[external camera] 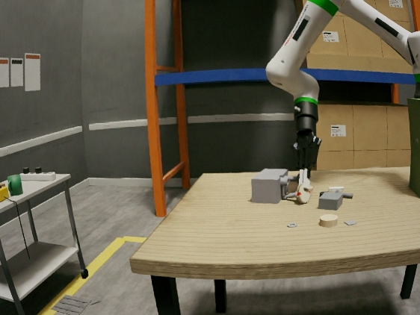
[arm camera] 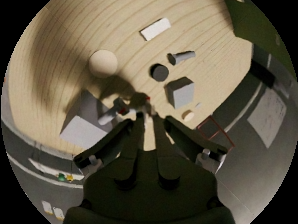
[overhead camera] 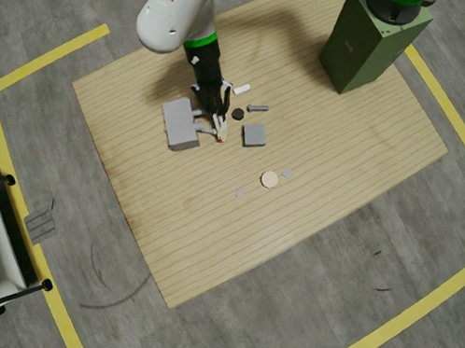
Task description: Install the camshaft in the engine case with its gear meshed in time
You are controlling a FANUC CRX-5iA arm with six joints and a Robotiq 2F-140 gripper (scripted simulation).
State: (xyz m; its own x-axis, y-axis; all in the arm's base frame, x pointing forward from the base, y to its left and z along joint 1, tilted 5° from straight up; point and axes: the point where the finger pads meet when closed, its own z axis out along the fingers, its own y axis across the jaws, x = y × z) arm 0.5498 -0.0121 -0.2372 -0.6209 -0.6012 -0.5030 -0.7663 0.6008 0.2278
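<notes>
My gripper is now 50 mm to the left of the small gear, 10 mm short of it and 10 mm above it. Also, from my hand: grey block: 90 mm behind, 80 mm to the left, 60 mm below; grey bolt: 140 mm behind, 60 mm below; black disc: 80 mm behind, 60 mm below, 10 mm to the right.
</notes>
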